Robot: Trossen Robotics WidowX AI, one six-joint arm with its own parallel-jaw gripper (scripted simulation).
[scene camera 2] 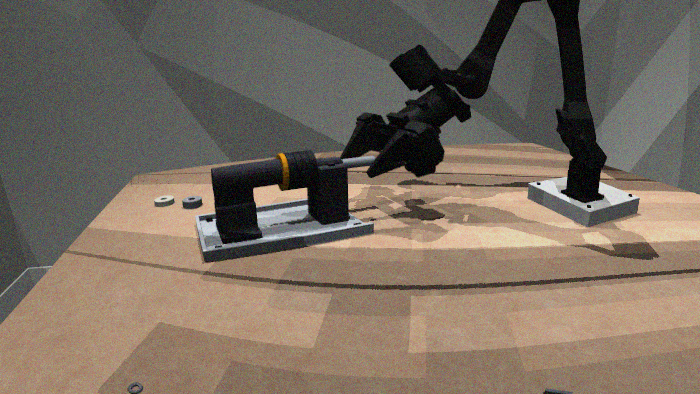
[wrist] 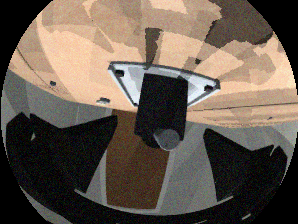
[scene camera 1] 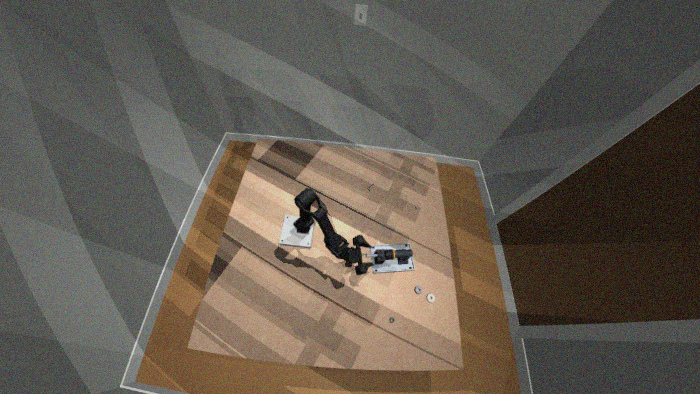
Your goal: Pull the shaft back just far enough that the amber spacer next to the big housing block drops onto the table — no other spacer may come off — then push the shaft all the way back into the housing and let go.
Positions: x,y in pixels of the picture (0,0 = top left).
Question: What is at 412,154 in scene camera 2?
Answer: My gripper.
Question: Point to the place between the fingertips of my gripper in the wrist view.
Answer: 163,127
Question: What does my gripper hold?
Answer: Nothing.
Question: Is my gripper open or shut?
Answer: Open.
